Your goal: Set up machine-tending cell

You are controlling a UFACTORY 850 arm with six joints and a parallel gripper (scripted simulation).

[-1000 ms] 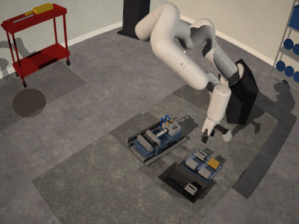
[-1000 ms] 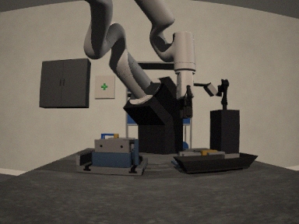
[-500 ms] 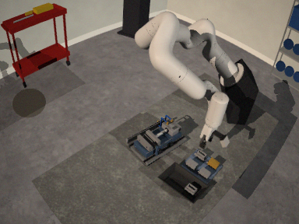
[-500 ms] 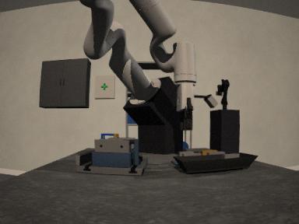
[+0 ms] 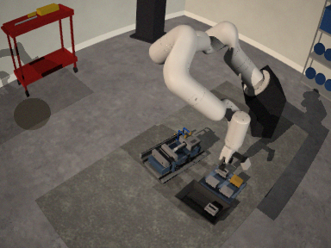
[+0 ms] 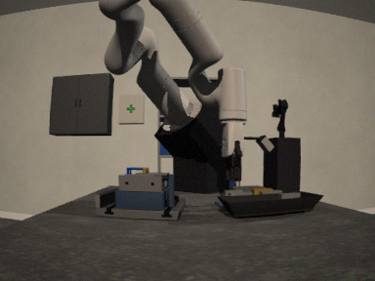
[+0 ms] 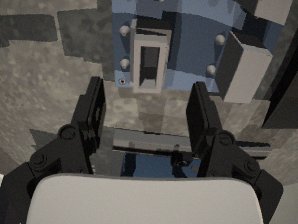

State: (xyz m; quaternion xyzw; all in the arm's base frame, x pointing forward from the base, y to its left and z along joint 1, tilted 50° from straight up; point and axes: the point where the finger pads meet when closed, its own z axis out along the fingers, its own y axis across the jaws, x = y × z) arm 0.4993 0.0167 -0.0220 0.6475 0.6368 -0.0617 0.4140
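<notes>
The brass blank is 90 mm to the left of my hand, 60 mm below it and 20 mm ahead of it. Also, from my hand: vise (260 mm to the right, 50 mm below, 40 mm ahead).
</notes>
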